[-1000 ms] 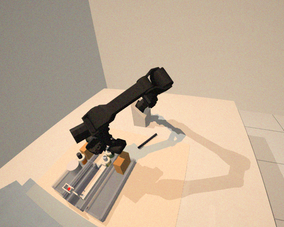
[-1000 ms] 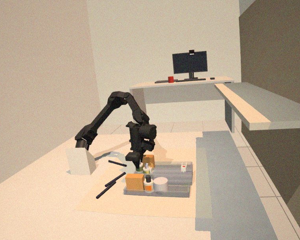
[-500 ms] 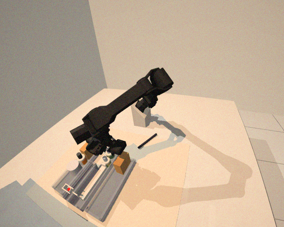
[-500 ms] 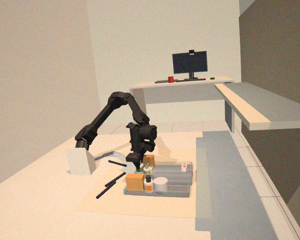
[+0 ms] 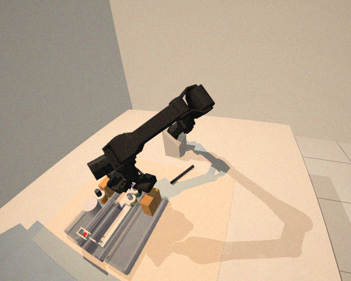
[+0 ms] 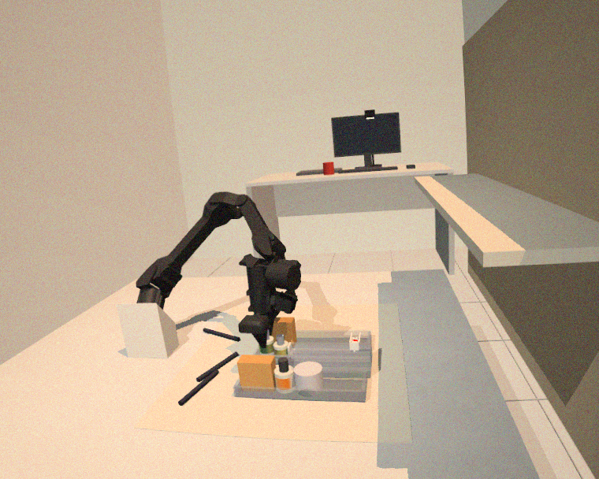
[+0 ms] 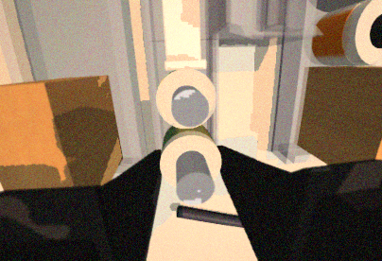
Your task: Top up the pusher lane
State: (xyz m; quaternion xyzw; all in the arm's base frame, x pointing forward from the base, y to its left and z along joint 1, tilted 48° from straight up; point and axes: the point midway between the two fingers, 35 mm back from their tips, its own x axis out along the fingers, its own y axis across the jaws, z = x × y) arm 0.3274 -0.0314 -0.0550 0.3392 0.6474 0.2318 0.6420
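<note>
The cream pusher bar is 14 cm ahead of my gripper tip, 5 cm to the right of it and 1 cm above it. Round my gripper tip: red dot (21 cm ahead, 7 cm to the right, 3 cm above); then grey cylinder (14 cm to the right, 11 cm ahead, 1 cm below).
</note>
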